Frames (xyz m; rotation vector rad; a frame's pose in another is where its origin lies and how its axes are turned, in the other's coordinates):
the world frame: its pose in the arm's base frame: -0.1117 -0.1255 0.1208 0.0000 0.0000 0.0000
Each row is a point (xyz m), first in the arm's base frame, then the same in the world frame.
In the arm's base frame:
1: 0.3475 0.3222 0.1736
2: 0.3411 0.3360 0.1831
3: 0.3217 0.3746 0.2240
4: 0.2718 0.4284 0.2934
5: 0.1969 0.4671 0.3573
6: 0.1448 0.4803 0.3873
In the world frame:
1: 0.4592 0.4477 0.0528
2: 0.4528 0.4615 0.0623
3: 0.4334 0.5001 0.1032
4: 0.3835 0.5539 0.1726
5: 0.3086 0.5926 0.2365
6: 0.2565 0.6058 0.2665

